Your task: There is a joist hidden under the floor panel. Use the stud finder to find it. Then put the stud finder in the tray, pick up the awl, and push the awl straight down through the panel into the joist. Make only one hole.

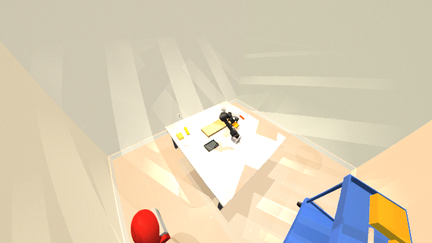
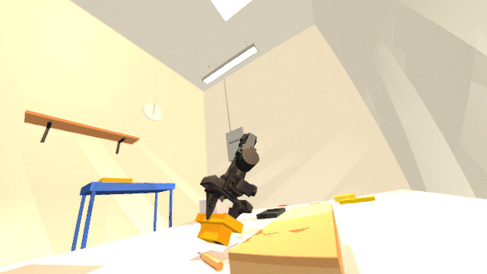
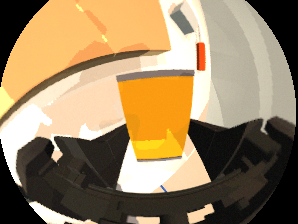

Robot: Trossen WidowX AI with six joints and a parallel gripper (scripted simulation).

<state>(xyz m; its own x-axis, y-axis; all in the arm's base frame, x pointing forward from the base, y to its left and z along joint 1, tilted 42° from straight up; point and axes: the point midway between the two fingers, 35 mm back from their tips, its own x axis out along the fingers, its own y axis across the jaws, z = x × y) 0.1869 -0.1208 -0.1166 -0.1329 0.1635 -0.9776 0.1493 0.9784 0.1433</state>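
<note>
My gripper tip is 60 mm above the awl, 40 mm to the left of it and 10 mm past it. The rest, counted from my gripper tip: dark tray (500 mm to the left, 60 mm below, 30 mm behind); orange stud finder (20 mm to the right, 20 mm below, 10 mm ahead).
</note>
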